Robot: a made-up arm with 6 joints.
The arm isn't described. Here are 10 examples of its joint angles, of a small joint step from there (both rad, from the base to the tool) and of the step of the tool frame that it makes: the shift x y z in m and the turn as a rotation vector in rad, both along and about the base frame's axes.
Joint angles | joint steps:
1: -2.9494 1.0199 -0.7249 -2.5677 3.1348 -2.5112 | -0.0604 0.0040 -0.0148 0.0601 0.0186 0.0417
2: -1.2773 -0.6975 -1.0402 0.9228 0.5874 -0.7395 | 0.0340 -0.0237 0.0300 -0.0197 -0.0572 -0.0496
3: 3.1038 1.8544 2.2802 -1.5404 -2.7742 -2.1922 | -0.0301 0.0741 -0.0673 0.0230 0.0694 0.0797
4: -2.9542 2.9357 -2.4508 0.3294 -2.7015 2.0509 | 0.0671 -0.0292 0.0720 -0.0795 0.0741 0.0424
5: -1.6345 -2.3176 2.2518 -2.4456 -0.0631 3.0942 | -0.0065 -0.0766 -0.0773 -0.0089 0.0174 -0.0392
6: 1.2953 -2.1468 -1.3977 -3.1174 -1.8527 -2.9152 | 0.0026 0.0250 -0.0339 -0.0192 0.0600 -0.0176
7: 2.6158 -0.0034 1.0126 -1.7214 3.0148 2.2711 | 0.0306 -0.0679 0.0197 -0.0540 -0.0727 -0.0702
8: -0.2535 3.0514 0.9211 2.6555 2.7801 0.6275 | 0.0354 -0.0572 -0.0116 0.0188 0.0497 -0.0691
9: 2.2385 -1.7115 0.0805 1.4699 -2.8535 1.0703 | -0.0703 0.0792 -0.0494 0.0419 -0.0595 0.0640
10: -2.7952 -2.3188 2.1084 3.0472 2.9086 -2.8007 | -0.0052 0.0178 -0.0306 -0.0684 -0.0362 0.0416
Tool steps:
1: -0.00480 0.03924 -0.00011 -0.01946 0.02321 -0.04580
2: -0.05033 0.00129 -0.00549 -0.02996 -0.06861 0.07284
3: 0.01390 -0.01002 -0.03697 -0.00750 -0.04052 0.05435
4: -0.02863 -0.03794 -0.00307 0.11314 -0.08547 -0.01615
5: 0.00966 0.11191 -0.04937 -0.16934 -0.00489 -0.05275
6: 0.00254 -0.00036 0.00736 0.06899 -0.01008 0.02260
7: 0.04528 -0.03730 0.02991 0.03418 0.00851 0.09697
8: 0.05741 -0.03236 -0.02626 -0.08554 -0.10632 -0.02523
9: -0.07519 -0.05773 0.06629 -0.01731 0.00882 -0.01148
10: 0.01942 0.00135 0.00509 -0.00861 -0.02905 -0.11255
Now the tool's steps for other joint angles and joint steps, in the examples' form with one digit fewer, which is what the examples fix.
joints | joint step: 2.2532 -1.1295 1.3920 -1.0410 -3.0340 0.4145 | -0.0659 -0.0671 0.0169 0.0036 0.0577 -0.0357
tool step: 0.0072 -0.0551 -0.0241 -0.0162 0.0629 -0.0403
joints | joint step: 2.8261 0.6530 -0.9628 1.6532 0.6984 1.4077 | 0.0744 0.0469 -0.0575 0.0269 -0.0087 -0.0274
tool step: -0.0013 -0.0032 -0.0191 -0.0002 0.0284 0.0831
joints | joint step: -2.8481 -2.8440 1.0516 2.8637 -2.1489 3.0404 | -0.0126 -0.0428 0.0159 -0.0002 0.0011 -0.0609
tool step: -0.0211 -0.0182 -0.0269 0.0158 0.0192 -0.0683
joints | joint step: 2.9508 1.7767 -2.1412 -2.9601 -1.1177 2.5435 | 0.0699 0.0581 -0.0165 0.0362 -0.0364 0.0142
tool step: -0.0286 -0.0225 -0.0254 -0.0034 -0.0803 0.1114
